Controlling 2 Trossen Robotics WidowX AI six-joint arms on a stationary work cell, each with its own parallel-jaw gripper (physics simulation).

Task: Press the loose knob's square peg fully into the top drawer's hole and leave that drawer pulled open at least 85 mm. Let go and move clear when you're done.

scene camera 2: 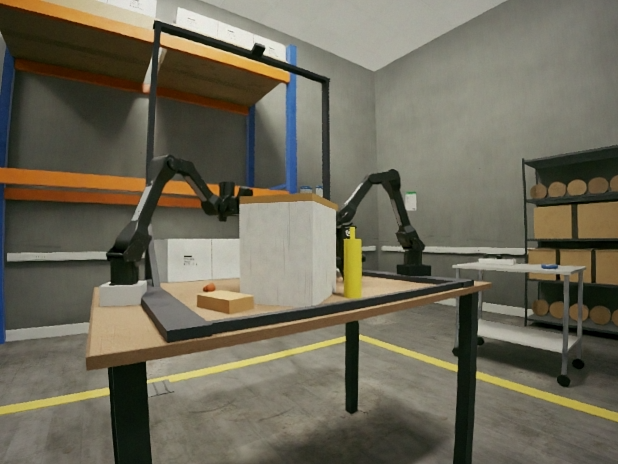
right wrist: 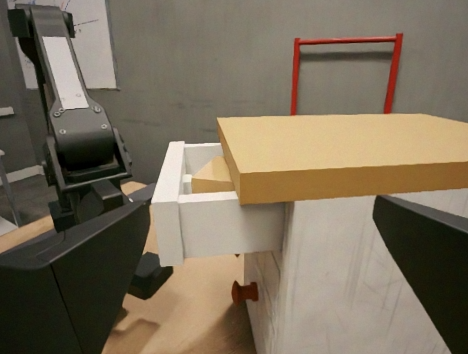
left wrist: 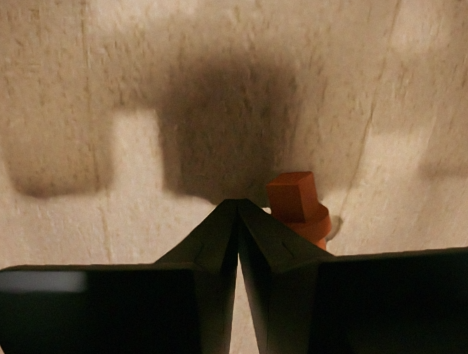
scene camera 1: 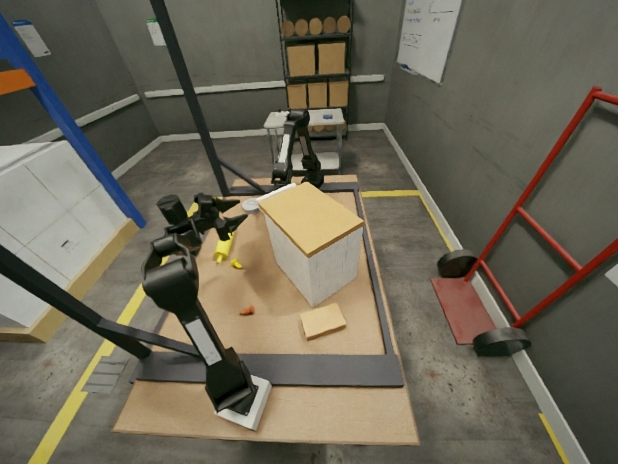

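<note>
The loose orange knob lies on the table in the left wrist view, its square peg toward the top of the picture. My left gripper is shut and empty; the knob lies beside its tips, partly hidden by the finger at the picture's right. The white top drawer stands pulled out of the cabinet; its front hole does not show. My right gripper is open and empty, near drawer height and apart from the drawer.
A tan wedge sits inside the drawer. A red-brown knob is on the cabinet front below. A tan block, a small orange piece, a yellow bottle and a grey disc are around the cabinet.
</note>
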